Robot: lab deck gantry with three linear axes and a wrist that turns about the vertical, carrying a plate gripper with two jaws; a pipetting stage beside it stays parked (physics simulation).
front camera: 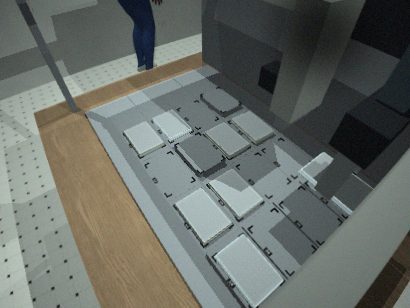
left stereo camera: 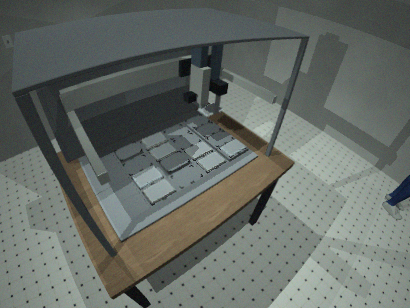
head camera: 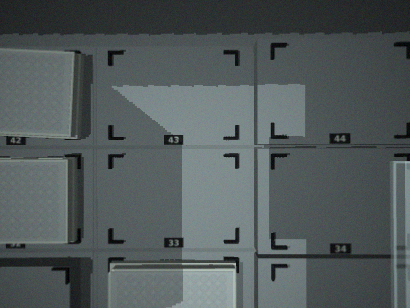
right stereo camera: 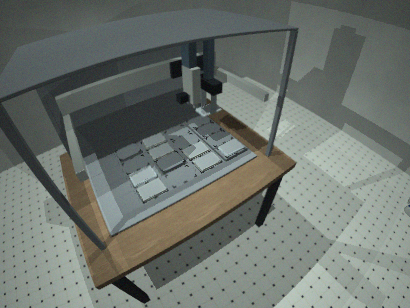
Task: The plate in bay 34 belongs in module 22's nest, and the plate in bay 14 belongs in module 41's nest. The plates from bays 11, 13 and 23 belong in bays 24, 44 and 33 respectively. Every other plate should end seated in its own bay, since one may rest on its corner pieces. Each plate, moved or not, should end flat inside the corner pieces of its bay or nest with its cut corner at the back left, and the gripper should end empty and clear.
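Where they show: gripper, fingertip midpoint: (front camera: 335,181) (left stereo camera: 210,109) (right stereo camera: 208,109); robot's base, origin of the base link: (front camera: 124,134) (left stereo camera: 152,204) (right stereo camera: 144,202).
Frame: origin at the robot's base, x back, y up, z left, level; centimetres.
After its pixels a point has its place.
My gripper (left stereo camera: 210,107) @(x -55.6, y 16.0, z 25.7 cm) (right stereo camera: 208,107) @(x -55.6, y 16.0, z 25.7 cm) is shut on the bay 34 plate (front camera: 314,168) @(x -51.1, y 16.7, z 24.2 cm) (head camera: 400,225) @(x -49.2, y 15.7, z 27.8 cm) (left stereo camera: 203,112) @(x -49.6, y 16.5, z 25.0 cm) (right stereo camera: 202,112) @(x -50.3, y 16.7, z 24.3 cm), held above the deck's back right; the gantry partly hides it in the front view. Bay 34 (head camera: 325,200) @(x -54.2, y 1.4, z 25.8 cm) is empty. Plates sit at bay 11 (front camera: 143,137) @(x -6.9, y 1.4, z 4.3 cm), bay 13 (front camera: 202,215) @(x -39.7, y 1.4, z 3.9 cm), bay 14 (front camera: 247,270) @(x -55.9, y 2.9, z 3.7 cm) and bay 23 (front camera: 240,197) @(x -41.5, y 1.4, z 14.7 cm) (head camera: 150,290) @(x -37.1, y 1.4, z 17.0 cm). Bays 24 (front camera: 270,227) @(x -51.9, y 1.4, z 15.0 cm), 33 (head camera: 140,200) @(x -35.7, y 0.0, z 25.5 cm) and 44 (head camera: 350,90) @(x -56.6, y 1.4, z 36.5 cm) are empty. Module 22 (front camera: 200,152) @(x -23.2, y 1.9, z 15.1 cm) and module 41 (front camera: 220,100) @(x -6.8, y 1.9, z 36.0 cm) show empty dark nests. The jaws are too small to make out.
Other plates stand at bay 21 (front camera: 172,124) @(x -7.2, y 1.4, z 14.9 cm), bay 32 (front camera: 227,140) @(x -23.9, y 1.4, z 25.1 cm) (head camera: 32,200) @(x -25.6, y 1.4, z 25.8 cm) and bay 42 (front camera: 252,126) @(x -24.1, y 1.7, z 35.8 cm) (head camera: 35,92) @(x -26.1, y 1.7, z 36.3 cm); the bay 42 plate looks slightly askew. The pipetting stage (left stereo camera: 218,87) is beside the gripper column. Frame posts stand at the deck's corners. A person stands beyond the table.
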